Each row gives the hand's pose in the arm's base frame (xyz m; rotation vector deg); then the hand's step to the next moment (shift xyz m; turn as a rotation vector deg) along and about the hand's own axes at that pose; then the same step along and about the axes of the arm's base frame.
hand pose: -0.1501 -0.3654 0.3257 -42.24 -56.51 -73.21
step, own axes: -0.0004 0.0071 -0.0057 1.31 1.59 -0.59
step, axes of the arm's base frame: 0.0080 -0.0037 -0.0022 1.68 -0.82 1.05
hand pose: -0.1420 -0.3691 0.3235 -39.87 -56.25 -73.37
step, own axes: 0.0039 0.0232 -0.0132 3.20 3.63 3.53
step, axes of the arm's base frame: 0.0254 -0.0090 -0.0002 2.82 2.30 4.76
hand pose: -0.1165 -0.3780 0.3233 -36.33 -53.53 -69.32
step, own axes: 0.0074 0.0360 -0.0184 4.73 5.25 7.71
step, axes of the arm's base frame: 0.0400 -0.0095 -0.0003 3.41 5.43 8.26
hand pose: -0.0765 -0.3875 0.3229 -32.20 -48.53 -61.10
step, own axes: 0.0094 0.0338 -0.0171 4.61 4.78 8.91
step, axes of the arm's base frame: 0.0387 -0.0045 -0.0022 2.57 6.21 8.85
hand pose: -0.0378 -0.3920 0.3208 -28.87 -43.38 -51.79
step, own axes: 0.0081 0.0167 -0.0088 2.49 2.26 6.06
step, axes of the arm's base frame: 0.0205 -0.0011 -0.0008 0.66 4.02 5.60
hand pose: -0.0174 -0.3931 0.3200 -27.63 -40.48 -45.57
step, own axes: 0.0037 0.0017 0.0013 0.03 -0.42 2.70
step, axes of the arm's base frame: 0.0027 0.0001 0.0033 -1.35 1.43 1.90
